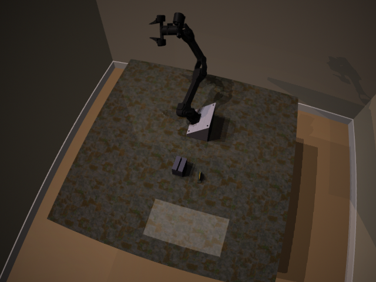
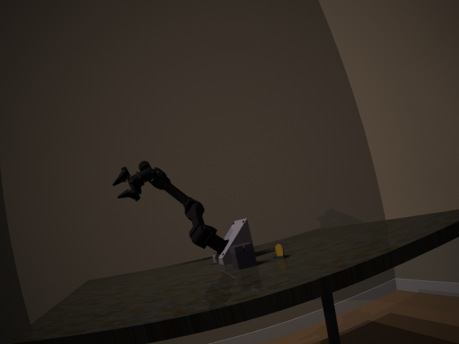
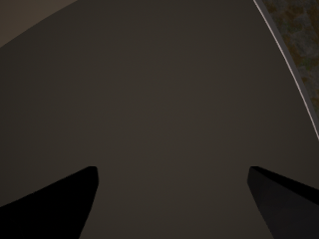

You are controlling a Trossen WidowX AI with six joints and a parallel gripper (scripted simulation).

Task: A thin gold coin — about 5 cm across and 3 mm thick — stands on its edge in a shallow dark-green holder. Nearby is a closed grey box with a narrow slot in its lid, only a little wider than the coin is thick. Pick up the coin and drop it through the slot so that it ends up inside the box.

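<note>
The gold coin lies 67 cm ahead of my gripper tip, 48 cm to the left of it and 39 cm below it.
</note>
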